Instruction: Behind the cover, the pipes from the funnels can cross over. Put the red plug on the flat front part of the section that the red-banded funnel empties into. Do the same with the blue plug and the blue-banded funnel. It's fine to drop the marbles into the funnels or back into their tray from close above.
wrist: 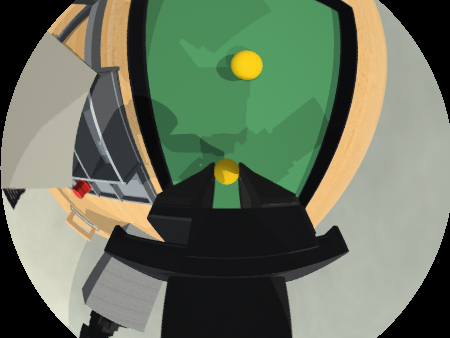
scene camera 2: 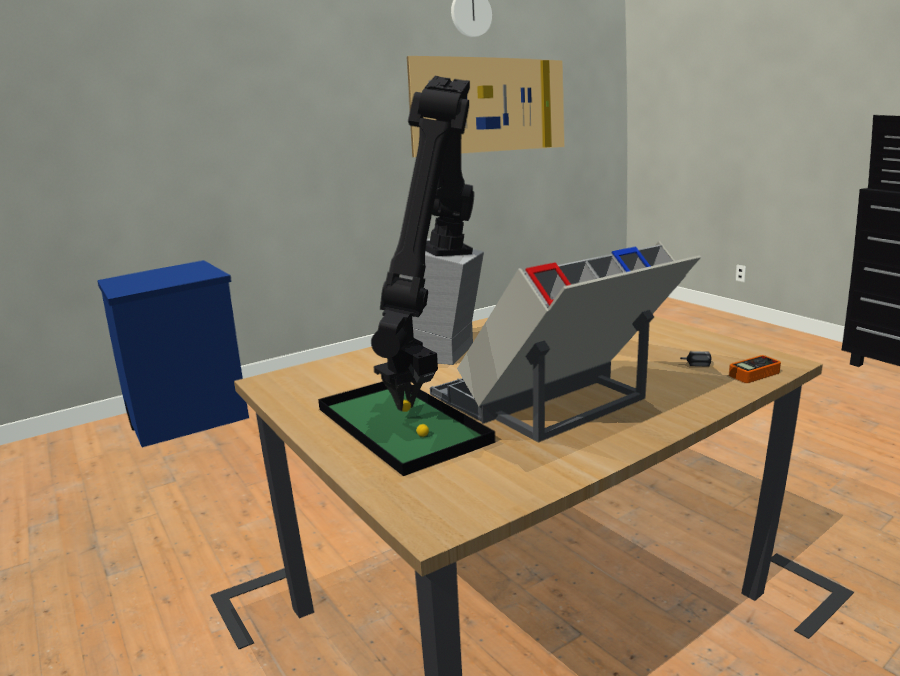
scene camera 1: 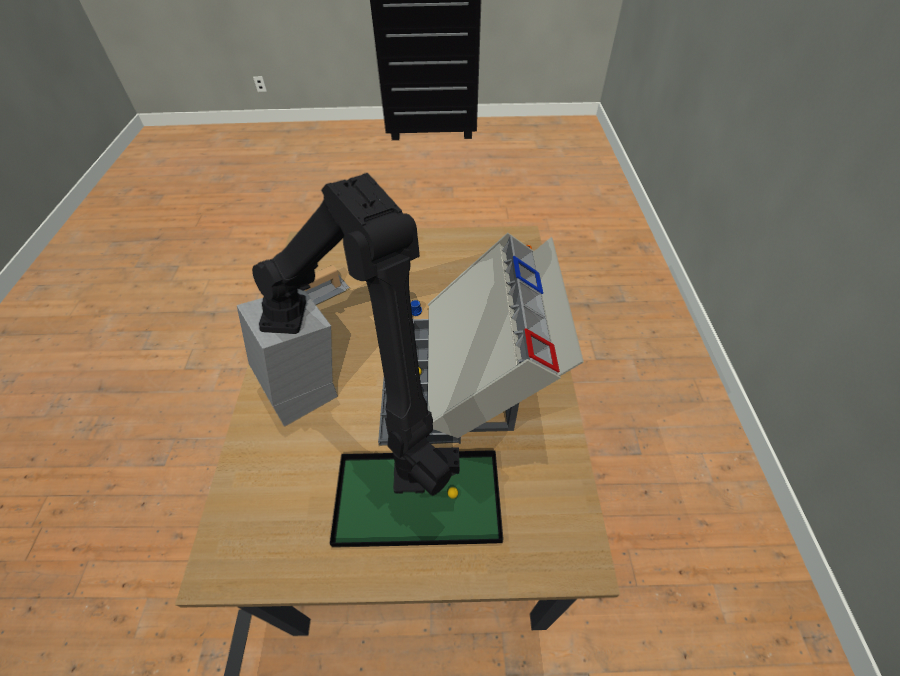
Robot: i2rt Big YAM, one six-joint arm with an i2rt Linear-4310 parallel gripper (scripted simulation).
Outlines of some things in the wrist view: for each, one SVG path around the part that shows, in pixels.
My gripper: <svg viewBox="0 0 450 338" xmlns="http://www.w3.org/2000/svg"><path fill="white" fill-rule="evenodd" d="M114 227L104 251L118 261L143 274L167 282L161 338L292 338L286 282L313 273L349 252L338 226L333 226L326 234L316 237L316 231L305 207L300 204L296 194L253 172L242 162L239 162L238 177L240 208L213 208L215 162L212 162L202 171L157 194L148 213L147 220L165 242L130 235L120 225Z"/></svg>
A green marble tray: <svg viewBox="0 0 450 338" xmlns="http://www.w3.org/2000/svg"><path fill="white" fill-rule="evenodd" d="M215 179L213 208L240 208L238 179L228 185L221 184ZM131 0L127 24L127 62L130 87L143 142L162 191L202 171L211 162L216 164L219 160L228 158L234 160L237 164L242 162L253 172L297 194L296 196L300 204L306 208L335 155L353 100L358 65L358 38L353 7L342 0ZM235 54L243 50L253 51L258 54L263 63L261 74L252 80L242 80L236 77L231 70L231 60Z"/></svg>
A yellow marble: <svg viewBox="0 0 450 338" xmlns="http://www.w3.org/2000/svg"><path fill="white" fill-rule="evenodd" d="M240 51L231 60L232 72L242 80L252 80L261 73L263 67L262 60L253 51Z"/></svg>
